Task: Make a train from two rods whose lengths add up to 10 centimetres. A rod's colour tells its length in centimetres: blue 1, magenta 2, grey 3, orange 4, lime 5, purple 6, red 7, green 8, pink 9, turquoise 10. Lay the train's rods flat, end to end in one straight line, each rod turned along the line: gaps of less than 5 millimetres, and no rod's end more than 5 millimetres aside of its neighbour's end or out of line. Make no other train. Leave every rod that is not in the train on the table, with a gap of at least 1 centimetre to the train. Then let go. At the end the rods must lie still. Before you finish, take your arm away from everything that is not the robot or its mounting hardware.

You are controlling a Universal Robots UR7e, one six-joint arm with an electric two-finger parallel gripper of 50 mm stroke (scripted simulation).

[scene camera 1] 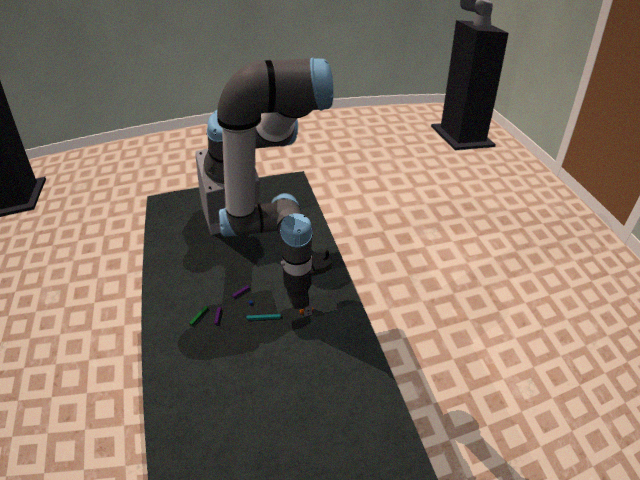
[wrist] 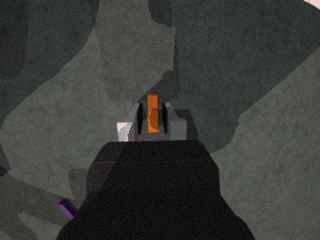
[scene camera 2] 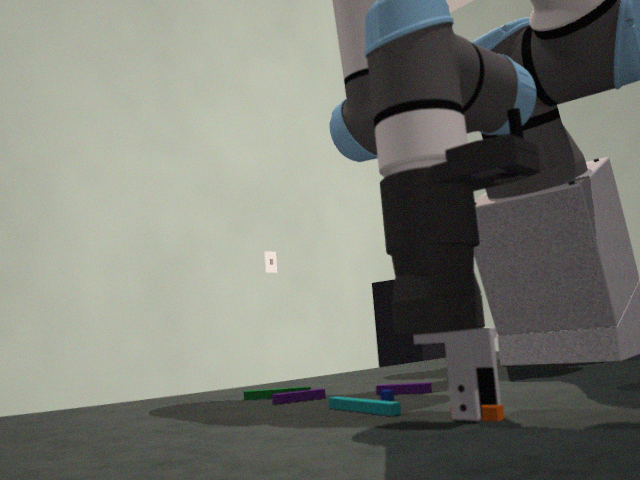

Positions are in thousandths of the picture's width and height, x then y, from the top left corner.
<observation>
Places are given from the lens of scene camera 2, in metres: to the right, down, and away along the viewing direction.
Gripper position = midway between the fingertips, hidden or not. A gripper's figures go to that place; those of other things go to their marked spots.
gripper (scene camera 2: 746,866): 0.12, 0.13, 0.45
turquoise rod (scene camera 2: 609,851): 0.06, 0.14, 0.51
</observation>
